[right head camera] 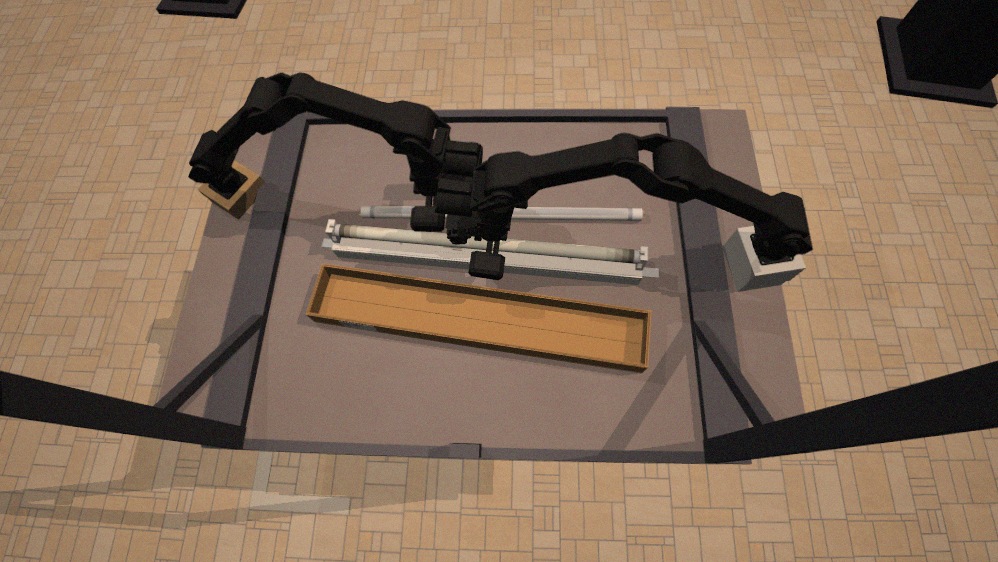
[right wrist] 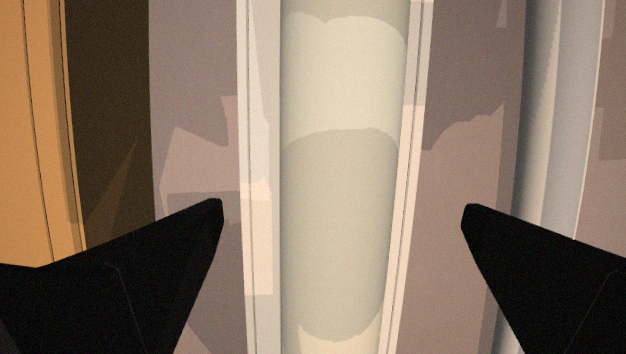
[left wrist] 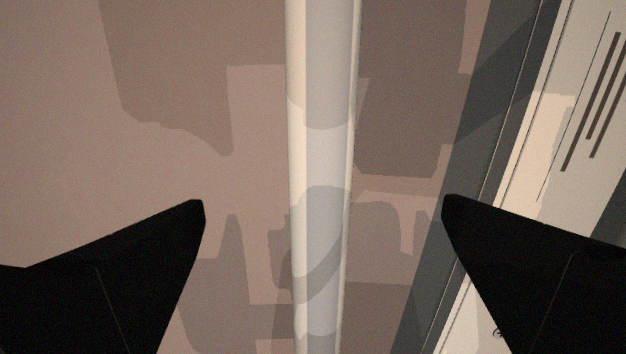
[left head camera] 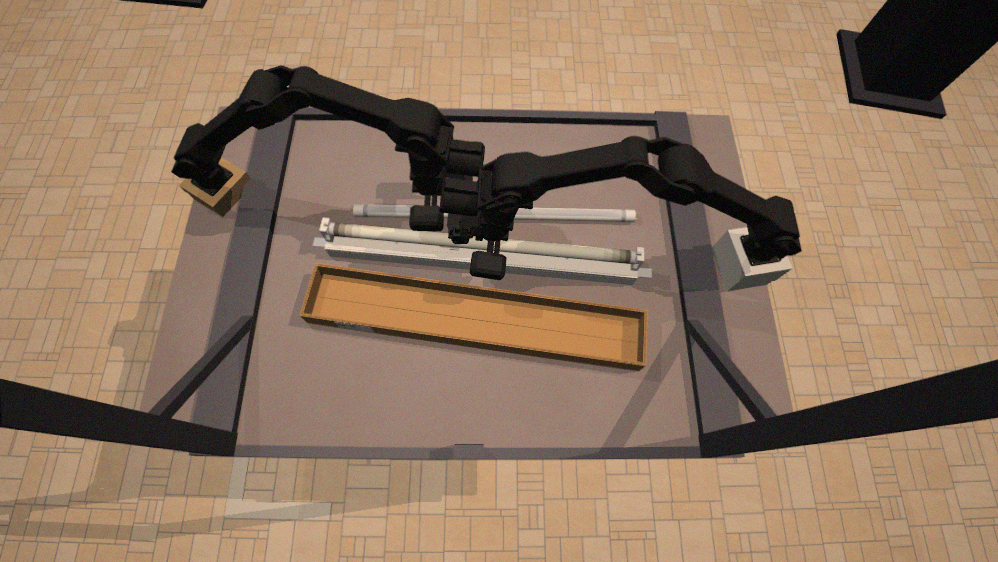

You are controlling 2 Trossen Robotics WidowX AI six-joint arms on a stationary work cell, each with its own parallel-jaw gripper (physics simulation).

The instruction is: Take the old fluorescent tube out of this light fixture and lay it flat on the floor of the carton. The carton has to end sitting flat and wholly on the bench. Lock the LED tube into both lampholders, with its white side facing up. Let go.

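The old fluorescent tube [left head camera: 558, 248] [right head camera: 565, 248] [right wrist: 340, 175], cream with dark ends, sits between the left lampholder [left head camera: 325, 228] [right head camera: 331, 228] and the right lampholder [left head camera: 638, 257] [right head camera: 643, 256] of the white fixture [left head camera: 572, 267] [right head camera: 572, 266] [right wrist: 260, 225]. The LED tube [left head camera: 579, 214] [right head camera: 586, 213] [left wrist: 325, 150] lies behind it, a grey band along its upper side. The long carton [left head camera: 558, 328] [right head camera: 558, 329] is empty, flat on the bench in front. My left gripper [left wrist: 324, 208] is open above the LED tube. My right gripper [right wrist: 344, 213] is open above the old tube. Their far fingers are hidden in the head views.
Both arms' wrists crowd close together above the middle of the fixture, hiding parts of both tubes. A dark frame [left head camera: 464, 452] [right head camera: 391, 453] borders the bench [left head camera: 419, 404] [right head camera: 419, 404]. The carton's edge [right wrist: 60, 150] shows left of the fixture in the right wrist view.
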